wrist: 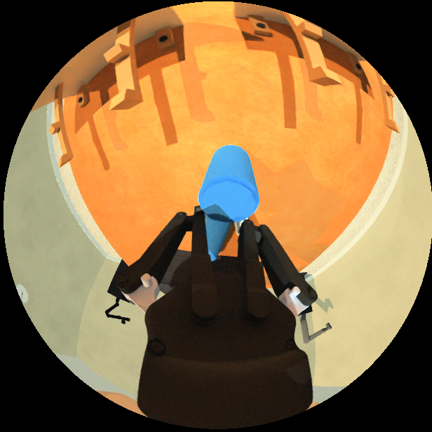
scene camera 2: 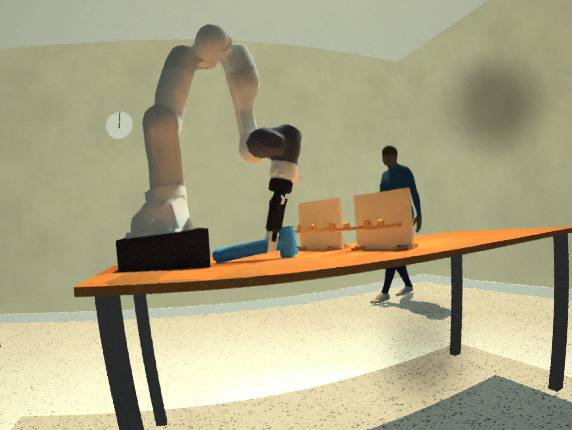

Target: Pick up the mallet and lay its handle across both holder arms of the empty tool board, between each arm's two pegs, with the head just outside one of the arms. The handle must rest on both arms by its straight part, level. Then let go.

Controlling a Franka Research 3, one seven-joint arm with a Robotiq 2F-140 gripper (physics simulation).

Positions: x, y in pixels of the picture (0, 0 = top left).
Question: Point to a blue mallet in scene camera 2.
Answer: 226, 254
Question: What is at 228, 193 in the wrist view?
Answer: A blue mallet.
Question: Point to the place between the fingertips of my gripper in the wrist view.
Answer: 221, 203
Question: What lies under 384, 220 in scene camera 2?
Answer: A tool board.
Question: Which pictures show my gripper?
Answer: The wrist view and scene camera 2: all of them.
